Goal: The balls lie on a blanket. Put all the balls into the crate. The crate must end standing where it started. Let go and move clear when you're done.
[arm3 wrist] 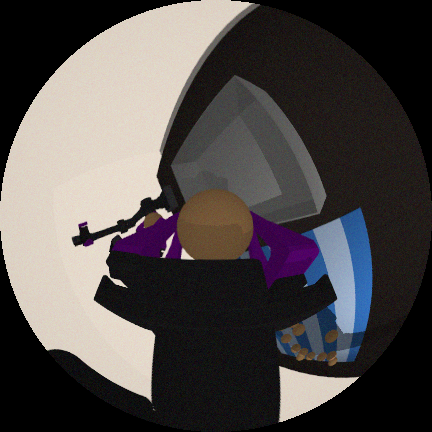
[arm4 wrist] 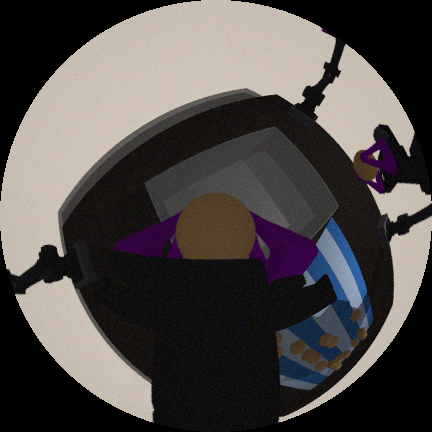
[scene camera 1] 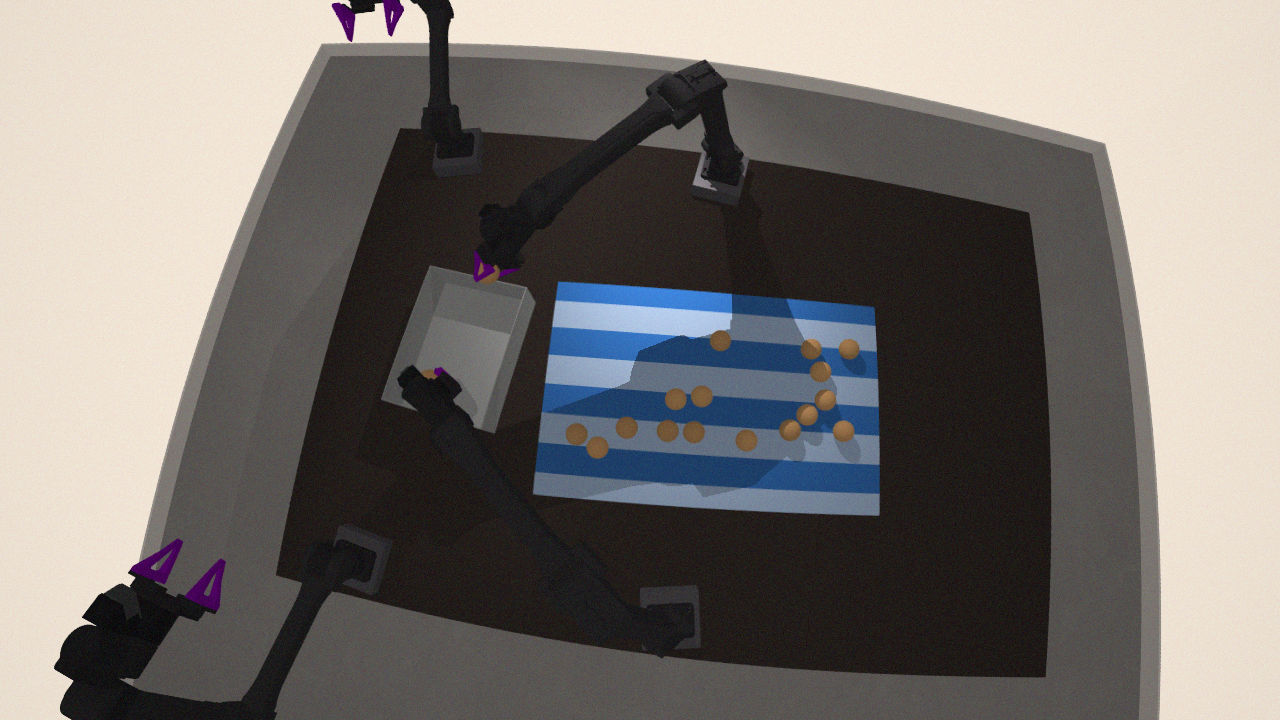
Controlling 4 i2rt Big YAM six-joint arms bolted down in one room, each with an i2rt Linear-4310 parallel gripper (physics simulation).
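Arm3's gripper (arm3 wrist: 215, 226) is shut on an orange-brown ball (arm3 wrist: 216, 212), with the crate (arm3 wrist: 305, 170) (arm4 wrist: 305, 175) (scene camera 1: 514, 344) beyond it. Arm4's gripper (arm4 wrist: 216, 229) is shut on another ball (arm4 wrist: 215, 215), also in front of the crate. In scene camera 1, the upper middle arm's gripper (scene camera 1: 489, 269) holds a ball at the crate's upper rim; the lower middle arm's gripper (scene camera 1: 431, 374), partly hidden, has a ball over the crate's lower end. Several balls (arm3 wrist: 331, 336) (arm4 wrist: 298, 347) (scene camera 1: 720, 340) lie scattered on the striped blanket (arm3 wrist: 340, 255) (arm4 wrist: 345, 265) (scene camera 1: 644, 319).
In scene camera 1, the top left arm's gripper (scene camera 1: 368, 19) and the bottom left arm's gripper (scene camera 1: 189, 580) stand open and empty outside the dark surface (scene camera 1: 966, 429). The two middle arms reach across to the crate, left of the blanket.
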